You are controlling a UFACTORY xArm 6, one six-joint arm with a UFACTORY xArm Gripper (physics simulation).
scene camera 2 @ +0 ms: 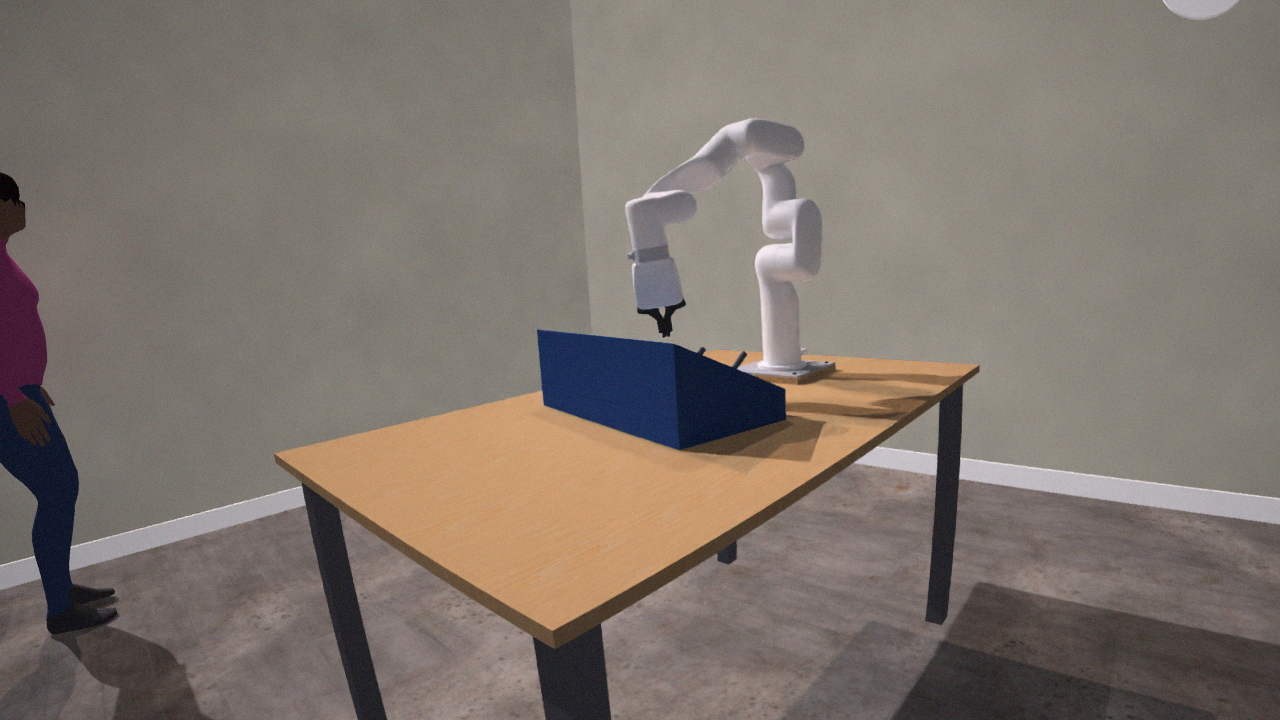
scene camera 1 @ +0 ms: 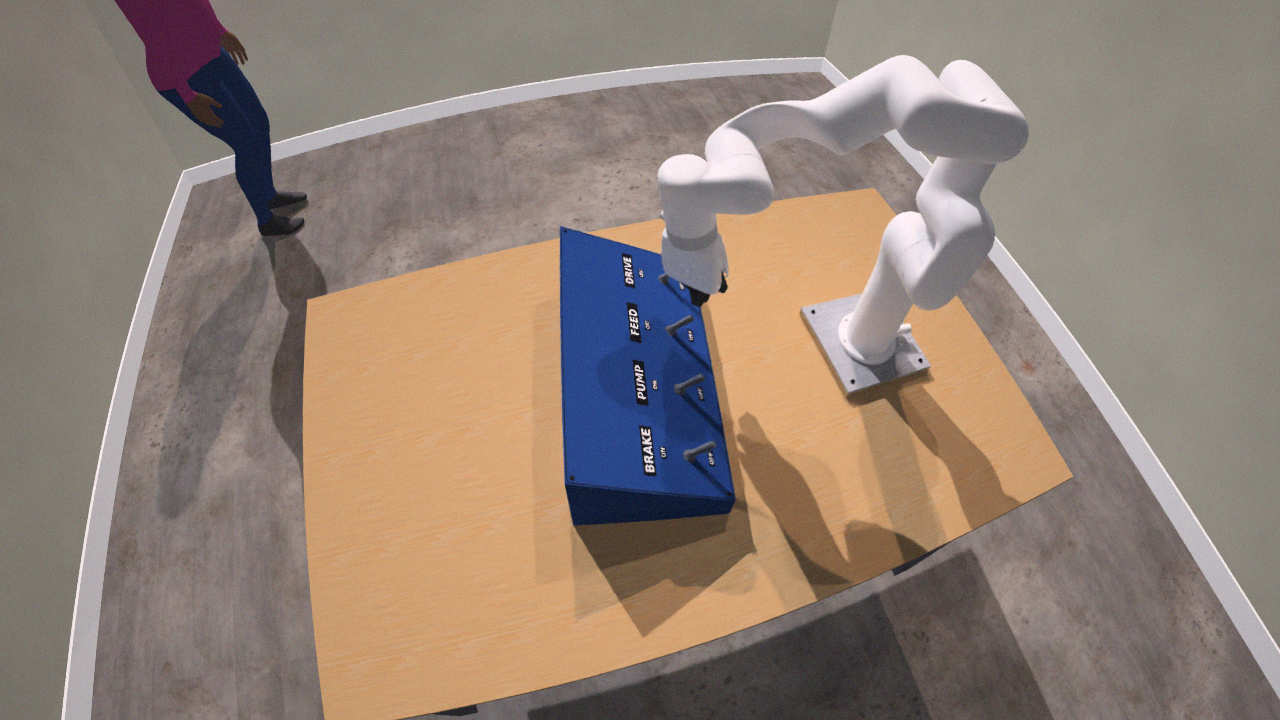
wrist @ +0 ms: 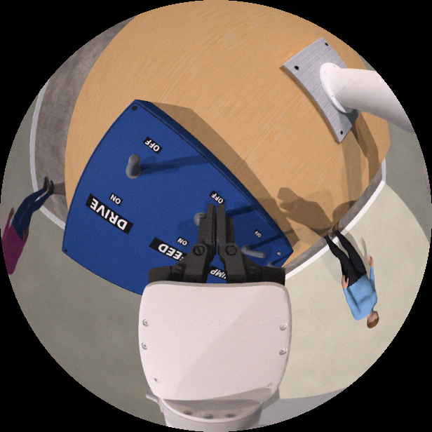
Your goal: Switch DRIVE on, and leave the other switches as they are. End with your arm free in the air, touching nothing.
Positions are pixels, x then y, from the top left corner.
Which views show the gripper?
Scene camera 2, scene camera 1 and the wrist view: all of them.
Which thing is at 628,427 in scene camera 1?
A blue switch panel.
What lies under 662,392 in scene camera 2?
A blue switch panel.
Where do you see a blue switch panel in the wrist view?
At 118,226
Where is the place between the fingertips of the gripper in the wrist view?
216,213
